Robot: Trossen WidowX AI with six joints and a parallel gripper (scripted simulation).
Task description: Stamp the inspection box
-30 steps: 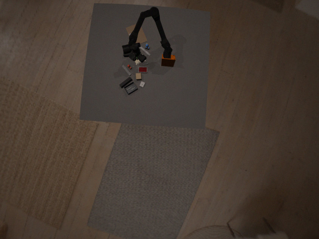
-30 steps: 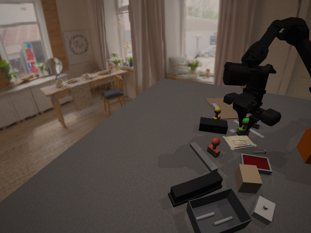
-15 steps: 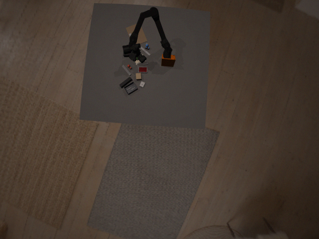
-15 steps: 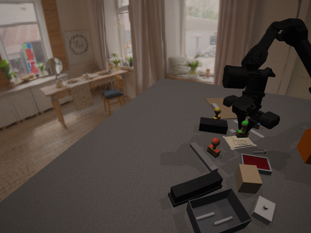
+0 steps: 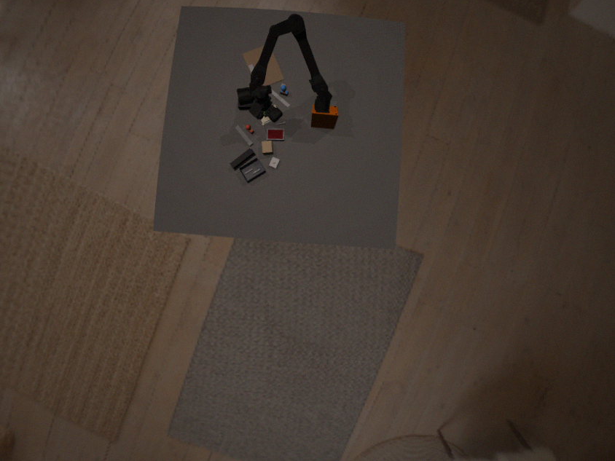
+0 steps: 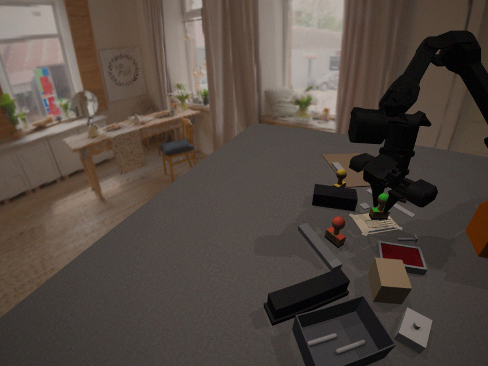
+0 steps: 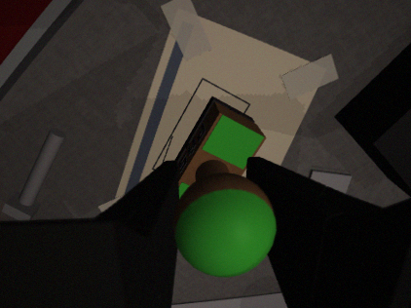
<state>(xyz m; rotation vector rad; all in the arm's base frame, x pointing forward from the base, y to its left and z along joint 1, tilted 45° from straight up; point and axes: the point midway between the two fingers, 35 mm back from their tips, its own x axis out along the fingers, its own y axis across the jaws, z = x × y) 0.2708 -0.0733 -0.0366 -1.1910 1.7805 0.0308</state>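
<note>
My gripper tip is 5 cm above the cream card and 1 cm to the left of it. The rest, counted from my gripper tip: green-knobbed pass stamp right at my gripper tip; then bolt 8 cm behind, 4 cm to the left, 4 cm below; then red ink pad 10 cm to the left, 4 cm below, 4 cm behind.
</note>
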